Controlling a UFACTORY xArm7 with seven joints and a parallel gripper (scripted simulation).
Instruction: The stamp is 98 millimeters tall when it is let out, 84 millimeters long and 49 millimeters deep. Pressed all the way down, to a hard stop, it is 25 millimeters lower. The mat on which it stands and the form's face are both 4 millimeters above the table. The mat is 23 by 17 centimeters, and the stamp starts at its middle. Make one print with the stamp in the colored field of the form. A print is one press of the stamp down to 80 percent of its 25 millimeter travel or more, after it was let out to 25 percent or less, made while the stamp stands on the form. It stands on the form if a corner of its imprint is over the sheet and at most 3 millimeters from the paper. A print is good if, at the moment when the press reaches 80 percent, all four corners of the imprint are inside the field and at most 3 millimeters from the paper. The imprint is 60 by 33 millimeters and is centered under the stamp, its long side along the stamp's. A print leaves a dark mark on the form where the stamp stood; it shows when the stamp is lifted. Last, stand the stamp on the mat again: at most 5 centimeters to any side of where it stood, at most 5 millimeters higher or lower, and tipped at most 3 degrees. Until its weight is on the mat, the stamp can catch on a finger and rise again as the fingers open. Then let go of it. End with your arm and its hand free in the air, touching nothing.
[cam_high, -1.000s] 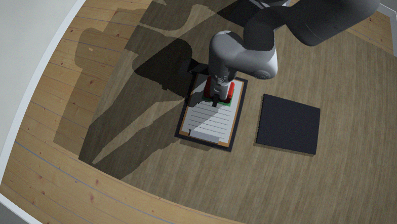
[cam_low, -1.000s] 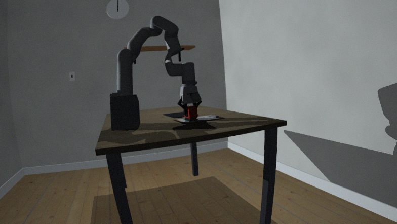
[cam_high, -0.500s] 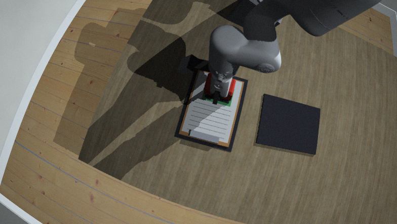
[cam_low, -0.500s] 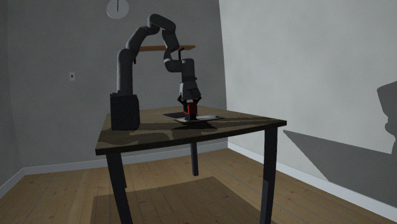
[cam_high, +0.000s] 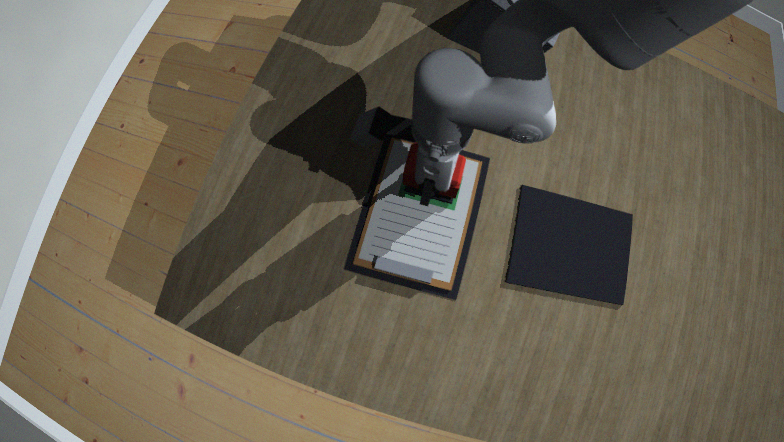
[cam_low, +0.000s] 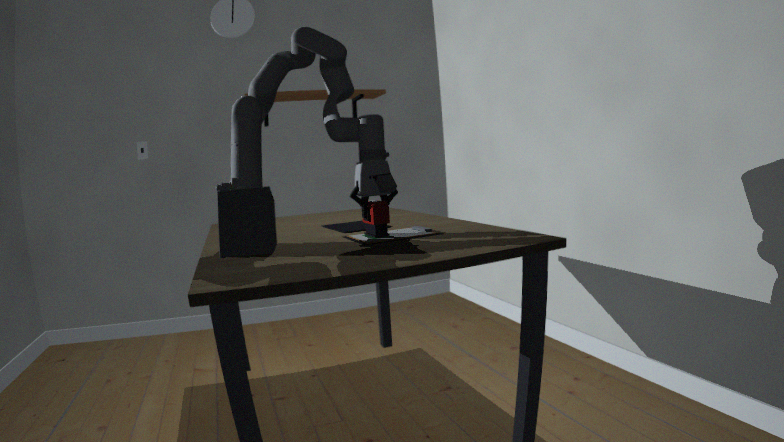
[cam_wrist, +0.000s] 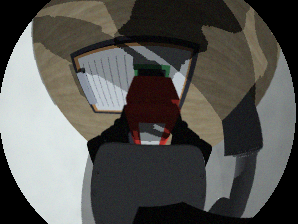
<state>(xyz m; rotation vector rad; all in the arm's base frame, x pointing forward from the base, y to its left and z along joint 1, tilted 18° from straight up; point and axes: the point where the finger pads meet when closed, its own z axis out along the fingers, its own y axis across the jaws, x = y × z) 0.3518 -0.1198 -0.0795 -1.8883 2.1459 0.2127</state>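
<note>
My gripper is now 26 cm to the right of the mat, 7 cm above it and 6 cm short of it. The rest, counted from my hand: red stamp: 2 cm below.
</note>
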